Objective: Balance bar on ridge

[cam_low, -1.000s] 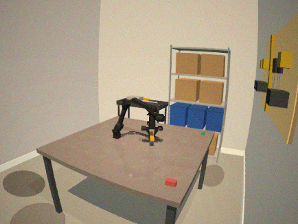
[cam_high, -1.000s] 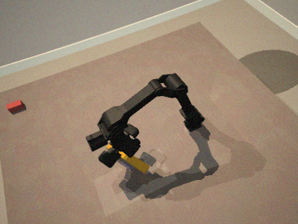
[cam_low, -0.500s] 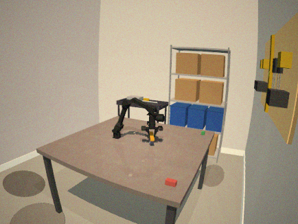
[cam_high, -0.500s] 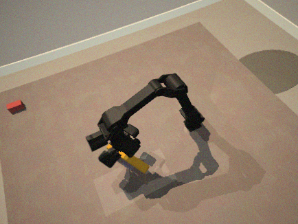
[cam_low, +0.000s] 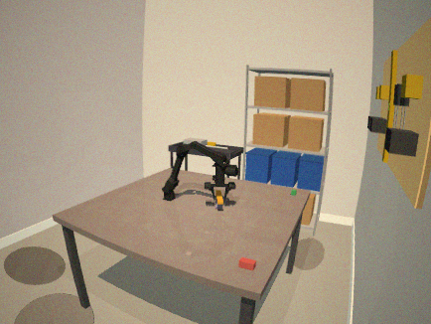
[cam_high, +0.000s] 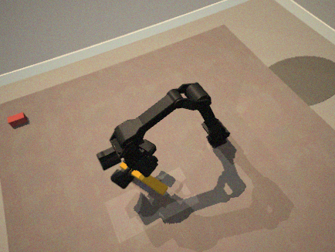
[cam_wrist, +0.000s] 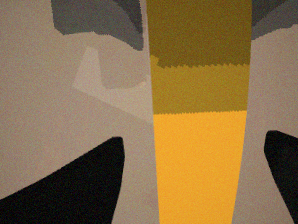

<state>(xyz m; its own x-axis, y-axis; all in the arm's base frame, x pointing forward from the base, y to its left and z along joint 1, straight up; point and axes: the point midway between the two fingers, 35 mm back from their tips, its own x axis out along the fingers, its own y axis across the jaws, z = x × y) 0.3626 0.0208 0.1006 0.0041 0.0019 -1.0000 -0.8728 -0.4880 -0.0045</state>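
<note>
The yellow bar lies 2 cm to the left of my gripper tip and 1 cm behind it. From my gripper tip the other things lie so: red block: 52 cm to the right, 38 cm ahead, 5 cm below; then small green block: 48 cm to the left, 38 cm ahead, 5 cm below.
</note>
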